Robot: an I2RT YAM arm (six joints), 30 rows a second.
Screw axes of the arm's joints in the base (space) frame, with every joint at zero. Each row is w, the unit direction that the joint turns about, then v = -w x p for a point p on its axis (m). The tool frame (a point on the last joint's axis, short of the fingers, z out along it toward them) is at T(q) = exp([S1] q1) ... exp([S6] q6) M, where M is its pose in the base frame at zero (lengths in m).
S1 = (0, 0, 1, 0, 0, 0)
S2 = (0, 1, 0, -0.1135, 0, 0.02)
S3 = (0, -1, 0, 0.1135, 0, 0.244)
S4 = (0, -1, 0, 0.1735, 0, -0.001)
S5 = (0, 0, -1, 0, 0.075, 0)
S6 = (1, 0, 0, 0, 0.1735, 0)
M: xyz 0.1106 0 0.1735 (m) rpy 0 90 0 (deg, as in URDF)
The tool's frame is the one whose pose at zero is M.
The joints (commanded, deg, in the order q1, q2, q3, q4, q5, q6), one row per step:
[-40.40 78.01 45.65 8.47 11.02 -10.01]
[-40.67 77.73 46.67 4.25 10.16 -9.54]
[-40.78 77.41 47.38 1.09 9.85 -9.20]
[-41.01 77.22 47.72 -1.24 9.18 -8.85]
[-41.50 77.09 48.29 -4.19 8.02 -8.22]
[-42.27 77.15 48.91 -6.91 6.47 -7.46]
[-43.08 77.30 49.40 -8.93 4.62 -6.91]
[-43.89 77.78 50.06 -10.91 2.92 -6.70]
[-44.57 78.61 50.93 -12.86 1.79 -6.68]
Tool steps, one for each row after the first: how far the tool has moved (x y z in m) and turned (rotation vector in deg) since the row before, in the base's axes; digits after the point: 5 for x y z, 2 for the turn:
[-0.00197 0.00050 0.00011 2.44 1.64 0.31]
[-0.00178 0.00102 0.00042 1.69 1.28 0.01]
[-0.00194 0.00063 -0.00096 1.62 0.90 0.18]
[-0.00270 -0.00007 -0.00086 2.28 0.87 0.17]
[-0.00303 -0.00133 -0.00104 2.49 0.54 0.09]
[-0.00264 -0.00168 -0.00106 2.23 0.16 0.37]
[-0.00194 -0.00244 -0.00152 2.10 0.47 0.41]
[-0.00091 -0.00303 -0.00188 1.86 0.85 0.18]

